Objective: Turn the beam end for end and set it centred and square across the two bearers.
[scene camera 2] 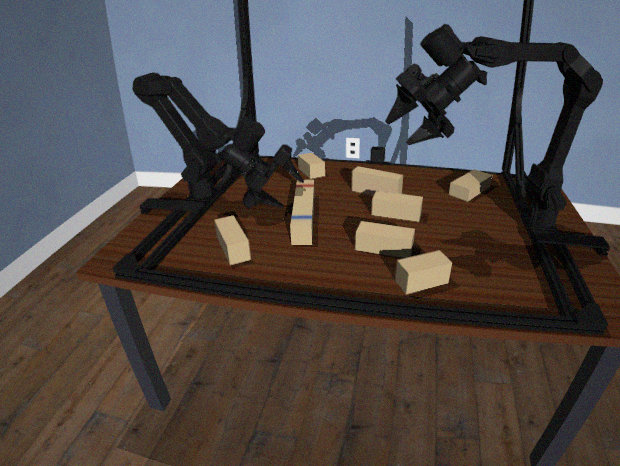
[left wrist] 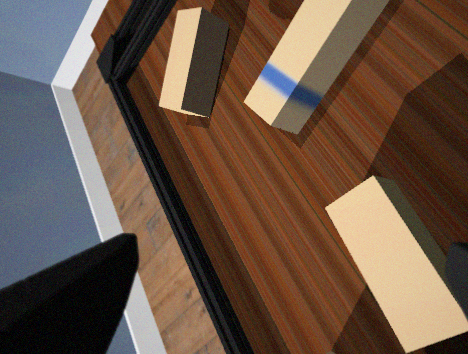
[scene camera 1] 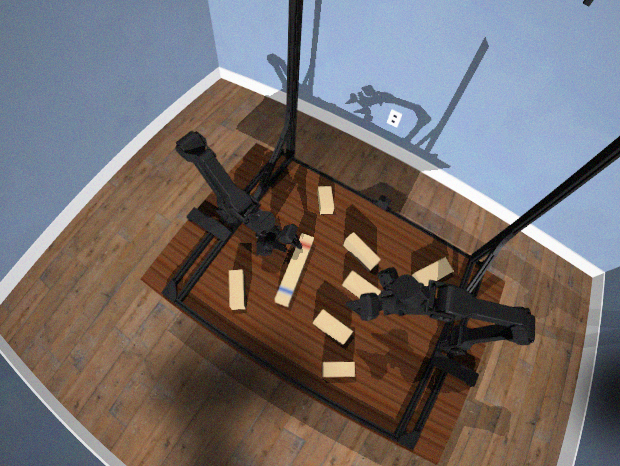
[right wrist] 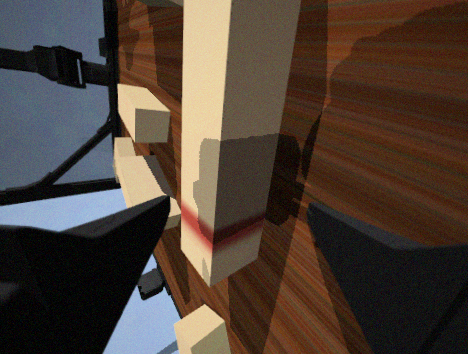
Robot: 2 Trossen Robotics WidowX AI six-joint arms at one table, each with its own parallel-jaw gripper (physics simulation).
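Places are measured from the left arm's base along level axes (x ahead, y left, z up), in millimetres.
Pixels of known places: left gripper, fingertip midpoint: (scene camera 2: 397,133) (left wrist: 289,252) (scene camera 1: 356,301); right gripper, fingertip midpoint: (scene camera 2: 293,194) (scene camera 1: 293,249) (right wrist: 240,205); left arm's base, origin of the base link: (scene camera 2: 541,223) (scene camera 1: 449,343) (right wrist: 109,76); right arm's base, origin of the base link: (scene camera 2: 201,195) (scene camera 1: 232,217).
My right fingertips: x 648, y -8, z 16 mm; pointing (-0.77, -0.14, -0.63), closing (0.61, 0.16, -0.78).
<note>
Ahead of a thing's pixels: the offset from my right fingertips to its middle.
The beam @(41 mm back, 56 mm left, 11 mm down) (scene camera 1: 295,273) (scene camera 2: 302,207) (left wrist: 310,45) (right wrist: 205,90), long and pale, lies on the table, its red band toward the back and blue band toward the front. My right gripper (scene camera 1: 294,248) (scene camera 2: 292,192) (right wrist: 240,205) is open and empty, close above the red-banded end; in the right wrist view its fingertips show on either side of the beam. My left gripper (scene camera 1: 361,306) (scene camera 2: 398,133) (left wrist: 289,252) is open and empty, high above the table. Several similar pale blocks stand around; I cannot tell which two are the bearers.
One block @(84 mm ahead, 224 mm left, 11 mm down) (scene camera 1: 236,289) (scene camera 2: 232,240) (left wrist: 180,65) lies left of the beam, another @(9 mm ahead, 245 mm right, 12 mm down) (scene camera 1: 325,200) (scene camera 2: 309,165) (right wrist: 200,327) behind it. Others, including one block @(252 mm back, 162 mm left, 12 mm down) (scene camera 1: 333,327) (scene camera 2: 384,238) (left wrist: 395,265) and a front block @(337 mm back, 273 mm left, 11 mm down) (scene camera 1: 338,369) (scene camera 2: 426,273), lie to the right. A black frame (scene camera 2: 300,298) edges the table.
</note>
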